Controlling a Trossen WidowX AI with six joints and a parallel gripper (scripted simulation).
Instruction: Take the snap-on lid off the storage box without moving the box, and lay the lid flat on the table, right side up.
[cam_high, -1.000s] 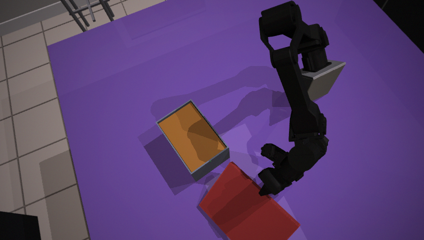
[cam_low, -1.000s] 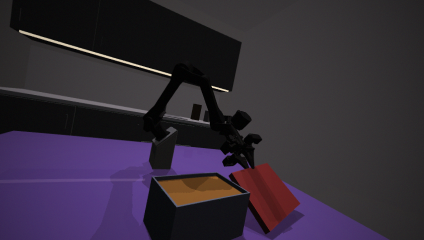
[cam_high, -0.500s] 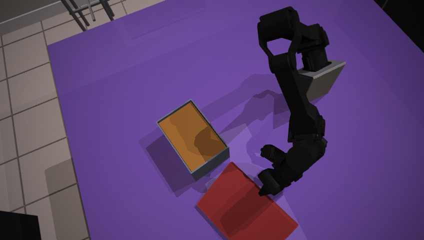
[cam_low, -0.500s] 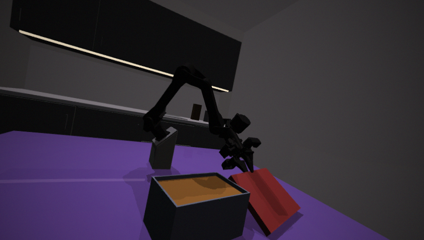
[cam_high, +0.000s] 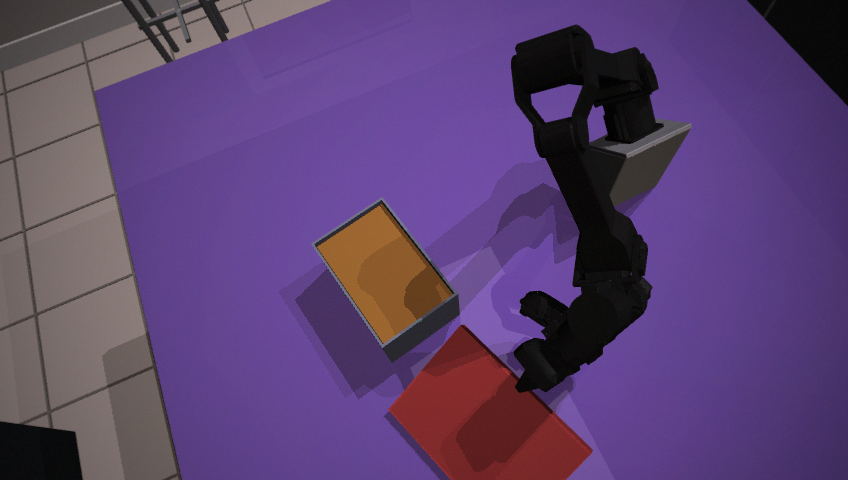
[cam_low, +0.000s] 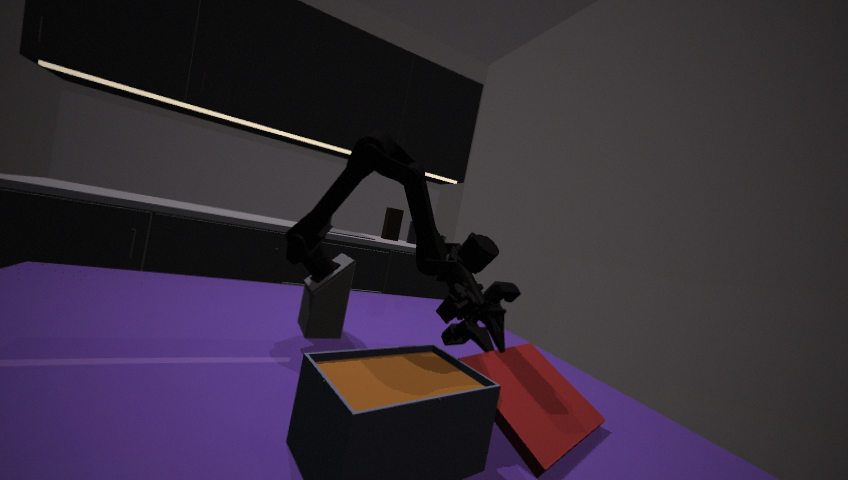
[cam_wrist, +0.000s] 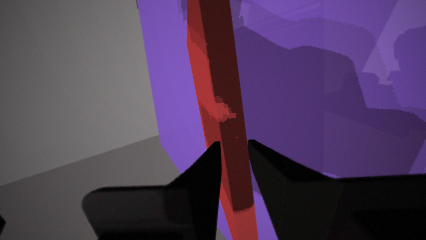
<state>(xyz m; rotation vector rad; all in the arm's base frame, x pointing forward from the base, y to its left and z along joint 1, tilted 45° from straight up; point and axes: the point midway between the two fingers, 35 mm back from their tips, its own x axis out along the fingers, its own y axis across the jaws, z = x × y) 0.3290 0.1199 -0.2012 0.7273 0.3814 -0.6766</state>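
The red lid lies 7 cm ahead of my gripper tip, 3 cm below it and 2 cm to the left of it. From my gripper tip the other things lie so: dark grey storage box (25 cm to the right, 8 cm ahead, 3 cm below).
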